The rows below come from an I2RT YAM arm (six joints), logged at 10 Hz.
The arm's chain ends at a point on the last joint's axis. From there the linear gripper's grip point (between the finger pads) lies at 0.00 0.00 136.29 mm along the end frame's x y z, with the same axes.
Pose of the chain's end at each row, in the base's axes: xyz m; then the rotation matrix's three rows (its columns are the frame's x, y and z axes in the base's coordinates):
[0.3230, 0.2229, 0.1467], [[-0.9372, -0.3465, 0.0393], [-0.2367, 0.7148, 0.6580], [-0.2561, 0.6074, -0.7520]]
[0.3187, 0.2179, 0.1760], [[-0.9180, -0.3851, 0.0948], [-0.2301, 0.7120, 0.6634], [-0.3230, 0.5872, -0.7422]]
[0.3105, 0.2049, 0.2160], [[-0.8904, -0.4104, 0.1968], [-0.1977, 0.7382, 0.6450], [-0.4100, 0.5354, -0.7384]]
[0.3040, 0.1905, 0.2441], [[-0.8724, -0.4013, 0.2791], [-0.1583, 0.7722, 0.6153], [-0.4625, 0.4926, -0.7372]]
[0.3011, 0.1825, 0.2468], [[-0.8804, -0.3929, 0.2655], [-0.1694, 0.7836, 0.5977], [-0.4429, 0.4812, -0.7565]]
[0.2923, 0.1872, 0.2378], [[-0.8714, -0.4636, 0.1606], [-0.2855, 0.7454, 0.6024], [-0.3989, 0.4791, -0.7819]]
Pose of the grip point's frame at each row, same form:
[0.3284, 0.3126, 0.0442], [[-0.9372, -0.3465, 0.0393], [-0.2367, 0.7148, 0.6580], [-0.2561, 0.6074, -0.7520]]
[0.3316, 0.3083, 0.0748], [[-0.9180, -0.3851, 0.0948], [-0.2301, 0.7120, 0.6634], [-0.3230, 0.5872, -0.7422]]
[0.3373, 0.2928, 0.1154], [[-0.8904, -0.4104, 0.1968], [-0.1977, 0.7382, 0.6450], [-0.4100, 0.5354, -0.7384]]
[0.3420, 0.2744, 0.1436], [[-0.8724, -0.4013, 0.2791], [-0.1583, 0.7722, 0.6153], [-0.4625, 0.4926, -0.7372]]
[0.3373, 0.2640, 0.1437], [[-0.8804, -0.3929, 0.2655], [-0.1694, 0.7836, 0.5977], [-0.4429, 0.4812, -0.7565]]
[0.3142, 0.2693, 0.1312], [[-0.8714, -0.4636, 0.1606], [-0.2855, 0.7454, 0.6024], [-0.3989, 0.4791, -0.7819]]

